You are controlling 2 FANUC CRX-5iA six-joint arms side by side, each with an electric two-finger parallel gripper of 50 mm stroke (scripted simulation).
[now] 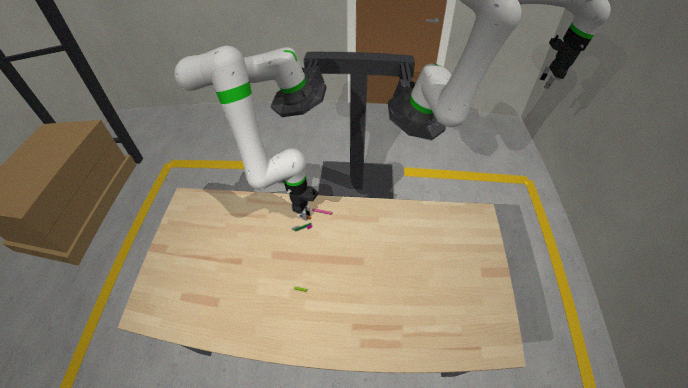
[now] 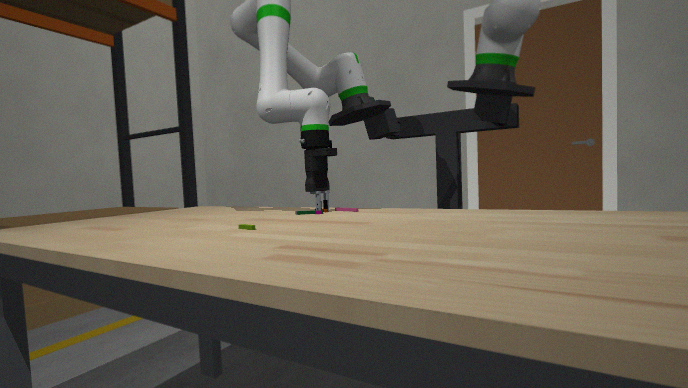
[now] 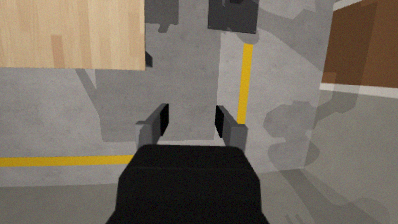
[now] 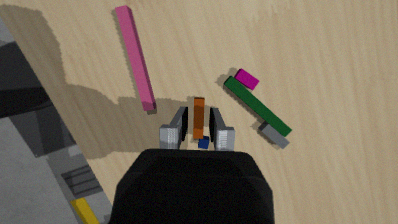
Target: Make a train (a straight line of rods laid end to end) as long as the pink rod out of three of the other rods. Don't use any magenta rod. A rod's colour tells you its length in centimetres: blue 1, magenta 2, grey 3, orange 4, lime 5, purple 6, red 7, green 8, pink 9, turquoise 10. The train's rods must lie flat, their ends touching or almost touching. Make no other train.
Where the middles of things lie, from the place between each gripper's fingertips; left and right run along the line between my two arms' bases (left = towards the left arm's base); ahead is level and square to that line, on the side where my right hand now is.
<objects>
Now: right hand 60 mm short of the green rod (image 4: 238, 89) and 20 mm above it. Also, from my right hand: pink rod (image 4: 127, 24) (50 mm behind, 60 mm to the left, 20 mm below).
My left gripper is now 860 mm to the left of the pink rod, 650 mm above it and 430 mm short of it. Also, from my left hand: green rod: 920 mm to the right, 650 mm below, 540 mm ahead.
</objects>
